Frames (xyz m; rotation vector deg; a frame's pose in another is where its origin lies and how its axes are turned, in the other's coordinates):
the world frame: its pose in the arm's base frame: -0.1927 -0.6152 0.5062 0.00 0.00 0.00
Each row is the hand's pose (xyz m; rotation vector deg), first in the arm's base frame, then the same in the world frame.
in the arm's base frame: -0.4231 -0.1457 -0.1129 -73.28 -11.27 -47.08
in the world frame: -0.2304 0.4695 -0.6191 -73.28 -11.27 -47.08
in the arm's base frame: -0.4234 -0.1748 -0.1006 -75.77 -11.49 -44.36
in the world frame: -0.2307 0.4404 -0.6068 -75.77 -11.49 -44.36
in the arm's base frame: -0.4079 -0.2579 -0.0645 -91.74 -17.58 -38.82
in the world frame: -0.2152 0.3573 -0.5707 -91.74 -17.58 -38.82
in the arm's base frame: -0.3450 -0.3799 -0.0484 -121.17 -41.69 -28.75
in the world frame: -0.1523 0.2353 -0.5546 -121.17 -41.69 -28.75
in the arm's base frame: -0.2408 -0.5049 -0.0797 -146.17 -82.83 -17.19
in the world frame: -0.0481 0.1103 -0.5859 -146.17 -82.83 -17.19
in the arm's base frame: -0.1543 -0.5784 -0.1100 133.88 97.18 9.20
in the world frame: 0.0384 0.0368 -0.6162 133.88 97.18 9.20
